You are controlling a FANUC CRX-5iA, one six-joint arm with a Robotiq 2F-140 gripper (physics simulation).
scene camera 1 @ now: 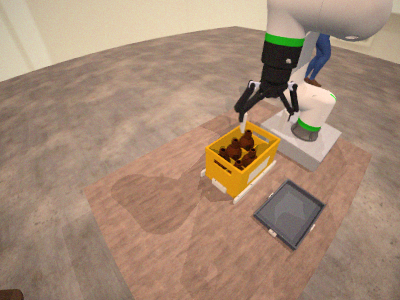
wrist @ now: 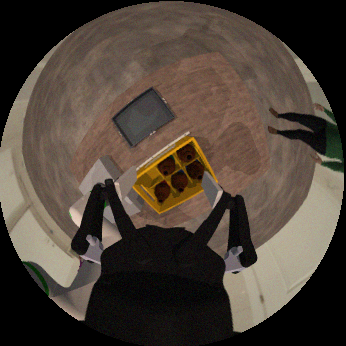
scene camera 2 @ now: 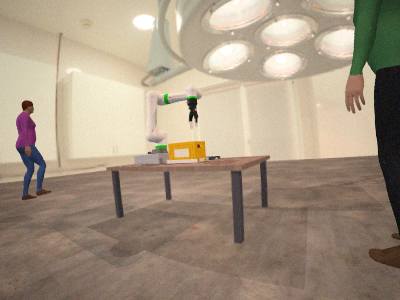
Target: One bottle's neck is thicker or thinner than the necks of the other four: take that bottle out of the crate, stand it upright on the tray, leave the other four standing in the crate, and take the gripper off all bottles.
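Places are measured from the arm's base along level axes (x ahead, y left, z up), in metres.
Where they show: gripper, fingertip midpoint: (scene camera 1: 261,129) (wrist: 169,175) (scene camera 2: 193,127); arm's base at its link origin: (scene camera 1: 304,132).
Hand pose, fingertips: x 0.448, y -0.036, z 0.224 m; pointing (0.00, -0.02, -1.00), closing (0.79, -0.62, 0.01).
Each offset is from my fingertips to the top centre of the thing. "*": to the spot under its first point.
The yellow crate {0.040 m back, 0.078 m right, 0.133 m down} (scene camera 1: 232,184) (scene camera 2: 194,153) (wrist: 160,210) stands on the table. Several brown bottles stand upright in its compartments, among them one bottle {0.131 m back, 0.124 m right, 0.146 m down} (scene camera 1: 246,141) (wrist: 162,191) at the crate end nearest the robot base and another bottle {0.051 m ahead, 0.034 m right, 0.146 m down} (wrist: 187,153) at the far end. The necks are too small to tell which one differs. The dark grey tray {0.023 m back, 0.212 m left, 0.283 m down} (scene camera 1: 290,210) (scene camera 2: 213,157) (wrist: 144,118) lies beside the crate, with no bottle on it. My gripper (scene camera 1: 267,121) (scene camera 2: 194,125) (wrist: 169,175) is open and empty, pointing down above the crate, clear of the bottles.
White rails {* 0.024 m back, 0.027 m left, 0.293 m down} (scene camera 1: 255,183) (wrist: 162,151) run along the crate's foot. The grey base block (scene camera 1: 315,150) (scene camera 2: 151,158) of the arm stands behind the crate. The wooden table (scene camera 1: 160,250) (scene camera 2: 250,162) carries these things. A person in green (scene camera 2: 387,100) (wrist: 300,127) stands off the table.
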